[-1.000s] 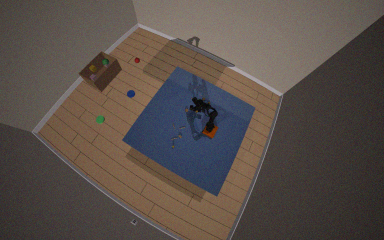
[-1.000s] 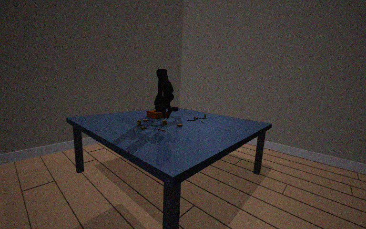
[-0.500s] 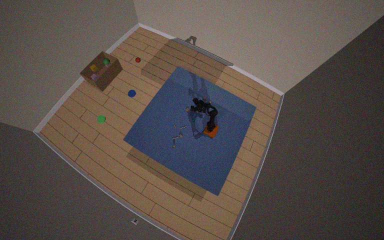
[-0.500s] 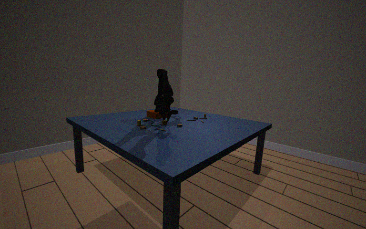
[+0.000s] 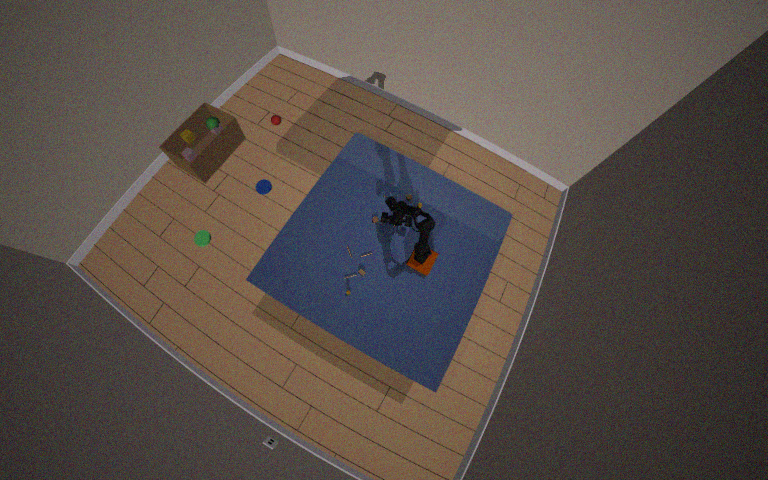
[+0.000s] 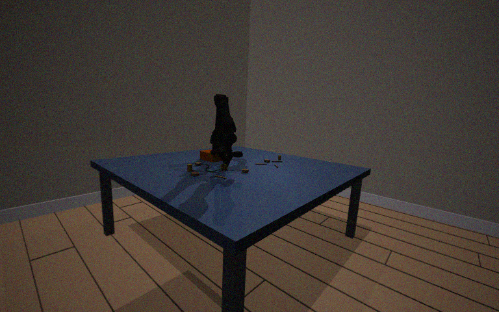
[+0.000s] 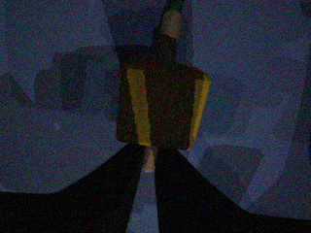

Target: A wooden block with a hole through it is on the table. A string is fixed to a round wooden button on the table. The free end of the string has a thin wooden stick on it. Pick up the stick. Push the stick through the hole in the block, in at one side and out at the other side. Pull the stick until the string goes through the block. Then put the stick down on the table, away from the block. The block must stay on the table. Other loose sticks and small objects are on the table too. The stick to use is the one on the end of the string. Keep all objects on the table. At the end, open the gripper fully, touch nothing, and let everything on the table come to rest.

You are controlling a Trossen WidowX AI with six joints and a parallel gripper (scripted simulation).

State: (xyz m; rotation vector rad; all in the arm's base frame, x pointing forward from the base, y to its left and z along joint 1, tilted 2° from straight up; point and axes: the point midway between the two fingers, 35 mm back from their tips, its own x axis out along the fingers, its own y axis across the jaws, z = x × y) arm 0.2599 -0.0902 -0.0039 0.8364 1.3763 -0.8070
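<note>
The yellow wooden block is 20 mm to the right of my gripper tip, 10 mm ahead of it and 10 mm above it. From my gripper tip the other things lie so: thin wooden stick: 40 mm to the right, 20 mm ahead, 10 mm above; yellow cylinder: 210 mm to the right, 50 mm behind, 10 mm above.
</note>
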